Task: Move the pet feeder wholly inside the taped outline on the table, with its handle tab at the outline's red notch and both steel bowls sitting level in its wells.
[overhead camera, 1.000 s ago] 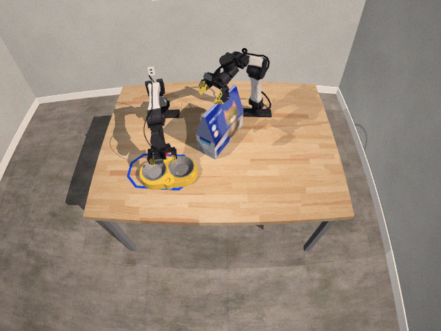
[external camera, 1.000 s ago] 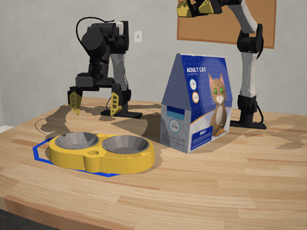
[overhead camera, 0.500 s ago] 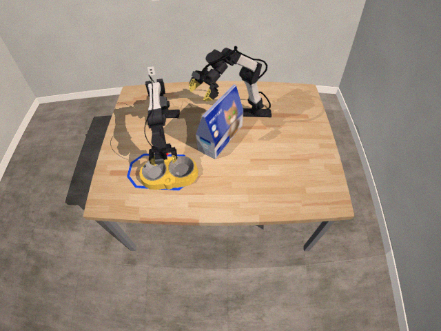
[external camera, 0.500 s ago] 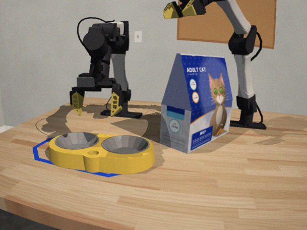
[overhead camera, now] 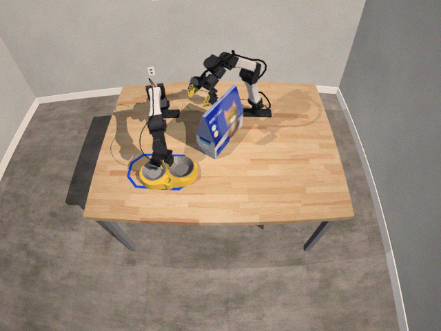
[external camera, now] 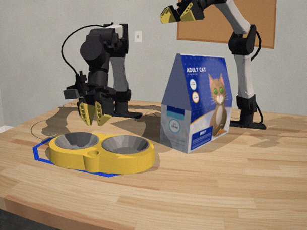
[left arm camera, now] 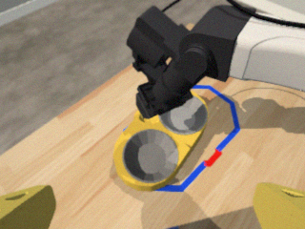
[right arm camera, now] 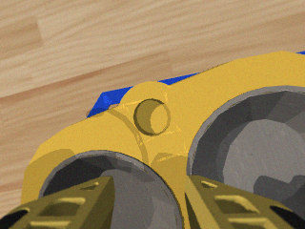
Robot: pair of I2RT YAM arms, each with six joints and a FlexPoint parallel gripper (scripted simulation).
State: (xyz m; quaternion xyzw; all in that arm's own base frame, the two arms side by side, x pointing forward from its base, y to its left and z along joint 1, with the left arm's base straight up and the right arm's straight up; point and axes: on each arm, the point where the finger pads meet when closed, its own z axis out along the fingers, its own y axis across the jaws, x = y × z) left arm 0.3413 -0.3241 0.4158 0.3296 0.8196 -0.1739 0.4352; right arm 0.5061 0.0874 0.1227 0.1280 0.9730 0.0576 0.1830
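Right now the yellow pet feeder is 3 cm behind my right hand and 11 cm below it. Also, from my right hand: blue cat food bag (30 cm behind, 28 cm to the left, 2 cm above); blue taped outline (6 cm behind, 6 cm to the right, 12 cm below).
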